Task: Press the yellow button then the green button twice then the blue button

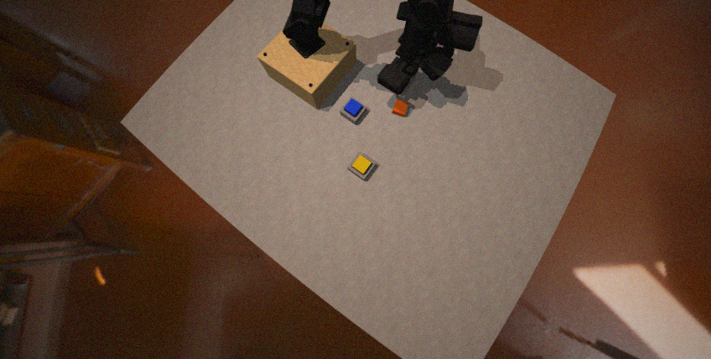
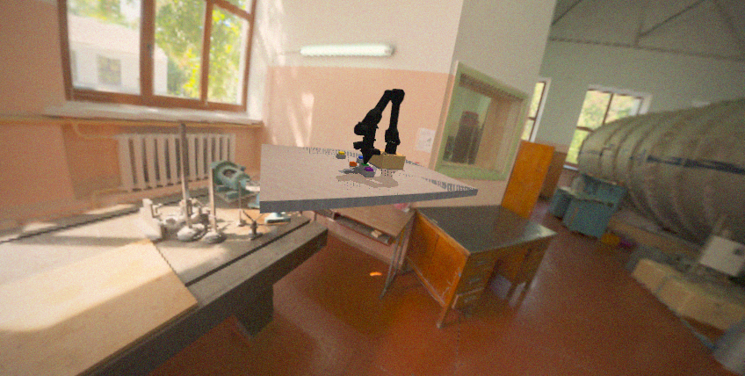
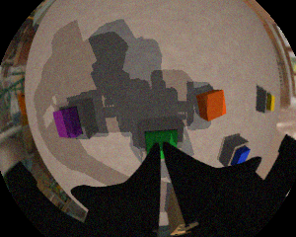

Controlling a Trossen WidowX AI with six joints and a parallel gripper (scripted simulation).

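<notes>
The green button is 1 cm below my gripper tip. Round my gripper tip: purple button: 1 cm ahead, 11 cm to the left; blue button: 2 cm behind, 16 cm to the right; small orange block: 5 cm ahead, 6 cm to the right, 2 cm below.
</notes>
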